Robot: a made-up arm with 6 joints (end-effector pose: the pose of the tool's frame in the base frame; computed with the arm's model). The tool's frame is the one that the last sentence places.
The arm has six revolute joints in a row. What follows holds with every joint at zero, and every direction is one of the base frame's. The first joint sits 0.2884 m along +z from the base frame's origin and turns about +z. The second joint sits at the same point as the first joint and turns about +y. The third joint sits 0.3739 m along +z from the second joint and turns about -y. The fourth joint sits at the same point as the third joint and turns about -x. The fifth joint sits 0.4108 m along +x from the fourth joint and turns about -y. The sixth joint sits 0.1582 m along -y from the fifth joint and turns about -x. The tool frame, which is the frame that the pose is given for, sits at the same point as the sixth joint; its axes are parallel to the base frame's.
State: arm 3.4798 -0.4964 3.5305 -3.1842 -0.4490 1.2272
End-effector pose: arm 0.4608 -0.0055 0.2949 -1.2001 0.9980 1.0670
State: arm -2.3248 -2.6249 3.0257 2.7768 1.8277 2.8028
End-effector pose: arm -0.0155 -0.2324 -0.2341 2.8175 0.5520 -0.8924
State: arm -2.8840 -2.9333 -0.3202 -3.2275 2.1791 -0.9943
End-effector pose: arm 0.4646 -0.0406 0.1180 0.7000 -2.4841 1.3357
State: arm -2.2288 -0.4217 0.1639 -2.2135 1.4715 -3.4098
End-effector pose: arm -0.0836 -0.2631 0.7511 -0.7495 -0.7856 2.9042
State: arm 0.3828 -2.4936 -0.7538 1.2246 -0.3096 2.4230
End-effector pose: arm -0.3895 -0.2147 0.3702 -2.1772 0.4104 -2.0327
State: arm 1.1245 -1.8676 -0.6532 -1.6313 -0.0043 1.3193
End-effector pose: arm -0.0372 -0.0556 0.5089 0.9297 -0.9344 1.1619
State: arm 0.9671 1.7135 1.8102 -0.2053 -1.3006 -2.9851
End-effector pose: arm 0.5715 0.5559 0.2428 1.8499 1.3096 -1.3618
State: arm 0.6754 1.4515 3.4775 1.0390 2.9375 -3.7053
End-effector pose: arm 0.1034 -0.0200 0.6419 -1.5515 0.3995 1.5684
